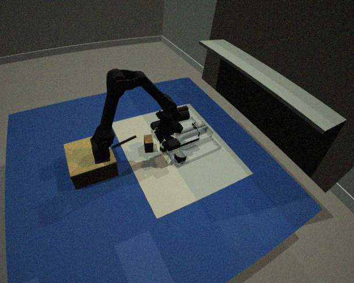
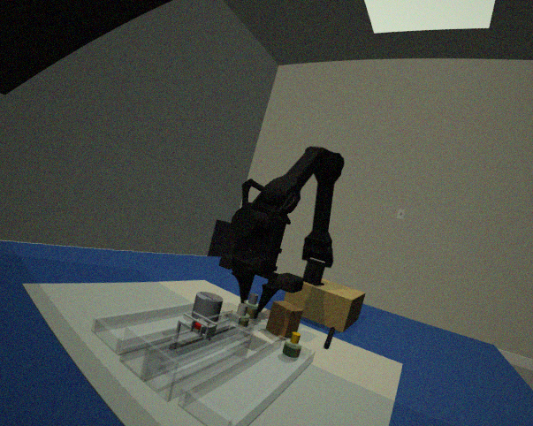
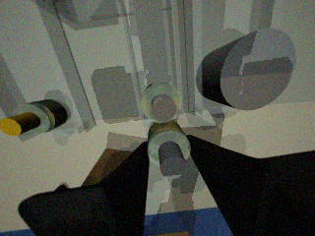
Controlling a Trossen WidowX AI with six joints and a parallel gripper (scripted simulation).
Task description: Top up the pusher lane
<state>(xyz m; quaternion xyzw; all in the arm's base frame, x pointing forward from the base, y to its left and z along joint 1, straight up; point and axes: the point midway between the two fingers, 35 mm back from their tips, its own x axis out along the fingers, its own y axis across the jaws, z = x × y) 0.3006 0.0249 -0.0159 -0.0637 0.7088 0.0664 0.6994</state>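
Now: gripper tip 7 cm to the left of the wide grey cylinder, 7 cm short of it and 2 cm above it. The rest, counted from my gripper tip: brown block (6 cm behind, 5 cm to the left, 1 cm below); sprung lane (18 cm ahead, 6 cm to the left, 3 cm below); dark rod (17 cm behind, 13 cm to the left, 4 cm below).
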